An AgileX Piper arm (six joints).
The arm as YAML. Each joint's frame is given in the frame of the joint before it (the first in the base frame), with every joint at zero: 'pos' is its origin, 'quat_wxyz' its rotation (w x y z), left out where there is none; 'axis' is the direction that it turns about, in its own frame. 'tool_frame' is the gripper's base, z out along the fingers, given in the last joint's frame.
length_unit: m
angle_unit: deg
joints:
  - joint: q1
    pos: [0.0, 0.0, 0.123]
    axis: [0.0, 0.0, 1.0]
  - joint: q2
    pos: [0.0, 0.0, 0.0]
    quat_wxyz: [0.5, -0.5, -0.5, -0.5]
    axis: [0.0, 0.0, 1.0]
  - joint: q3
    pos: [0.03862, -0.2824, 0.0]
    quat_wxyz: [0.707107, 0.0, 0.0, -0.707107]
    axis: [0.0, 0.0, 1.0]
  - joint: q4
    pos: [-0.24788, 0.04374, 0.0]
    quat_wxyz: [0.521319, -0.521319, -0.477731, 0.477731]
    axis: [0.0, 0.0, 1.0]
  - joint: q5
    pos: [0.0, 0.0, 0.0]
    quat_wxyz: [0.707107, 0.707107, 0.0, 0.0]
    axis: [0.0, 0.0, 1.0]
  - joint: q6
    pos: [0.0, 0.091, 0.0]
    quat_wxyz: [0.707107, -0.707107, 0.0, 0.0]
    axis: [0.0, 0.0, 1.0]
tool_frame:
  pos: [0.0, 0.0, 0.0]
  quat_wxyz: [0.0, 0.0, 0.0, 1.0]
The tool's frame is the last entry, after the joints.
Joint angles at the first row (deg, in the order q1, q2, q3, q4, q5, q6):
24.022 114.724 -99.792 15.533 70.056 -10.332
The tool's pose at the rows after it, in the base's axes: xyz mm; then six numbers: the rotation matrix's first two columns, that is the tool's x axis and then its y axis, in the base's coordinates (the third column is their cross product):
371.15 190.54 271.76 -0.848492 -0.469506 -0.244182 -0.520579 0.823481 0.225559
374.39 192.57 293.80 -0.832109 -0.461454 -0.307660 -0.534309 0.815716 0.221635
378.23 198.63 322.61 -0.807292 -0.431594 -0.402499 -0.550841 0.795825 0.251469
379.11 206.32 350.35 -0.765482 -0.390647 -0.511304 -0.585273 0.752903 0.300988
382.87 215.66 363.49 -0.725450 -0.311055 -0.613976 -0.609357 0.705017 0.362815
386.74 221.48 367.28 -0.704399 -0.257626 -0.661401 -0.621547 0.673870 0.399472
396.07 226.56 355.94 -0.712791 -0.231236 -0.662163 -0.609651 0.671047 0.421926
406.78 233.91 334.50 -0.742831 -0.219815 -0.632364 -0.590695 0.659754 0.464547
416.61 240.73 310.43 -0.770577 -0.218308 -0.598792 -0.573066 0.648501 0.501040
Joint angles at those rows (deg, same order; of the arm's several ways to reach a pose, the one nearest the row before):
24.022 112.879 -100.462 15.533 70.331 -10.291
24.022 112.446 -104.430 15.843 70.964 -10.202
24.022 112.446 -110.075 18.610 70.996 -10.202
24.022 112.214 -114.540 23.629 69.299 -11.585
24.022 112.135 -115.274 30.340 63.449 -13.942
24.022 112.525 -115.369 34.771 59.812 -15.855
24.022 114.446 -115.477 36.481 57.647 -16.350
24.022 117.521 -115.579 39.094 56.874 -17.069
24.022 120.734 -115.579 41.556 56.401 -18.248

